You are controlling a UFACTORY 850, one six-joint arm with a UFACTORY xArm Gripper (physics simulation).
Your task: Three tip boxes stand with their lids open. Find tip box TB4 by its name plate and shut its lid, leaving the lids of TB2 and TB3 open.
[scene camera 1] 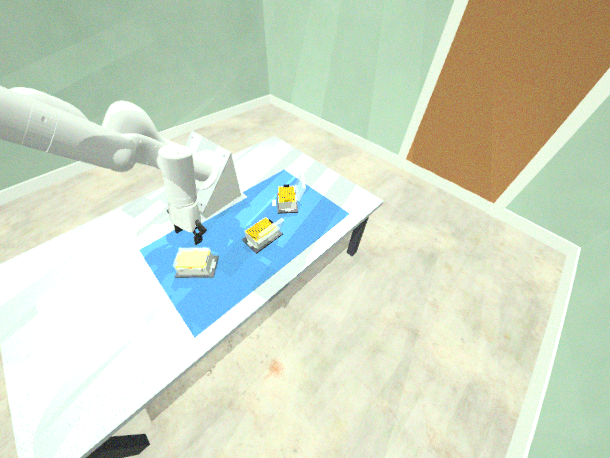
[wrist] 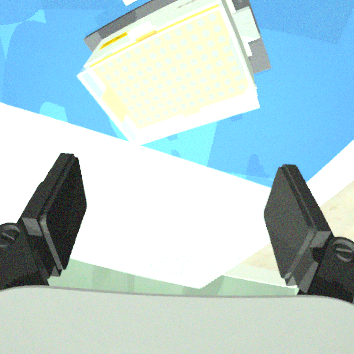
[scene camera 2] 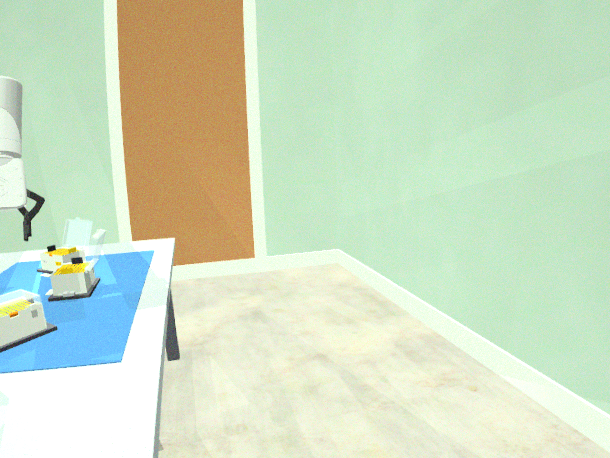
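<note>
Tip box TB4 stands nearest the mat's left end in scene camera 1. Its clear lid lies flat over the yellow tip rack, shut; its name plate is not readable here. The middle tip box and the far tip box have their clear lids raised; I cannot tell which is TB2 and which is TB3. My gripper is open and empty, above and behind TB4, apart from it. In scene camera 2, part of it is cut off by the left edge.
The boxes stand on a blue mat on a white table. A white wedge-shaped mount stands behind the mat, beside the arm. The raised lids stick up above the middle and far boxes.
</note>
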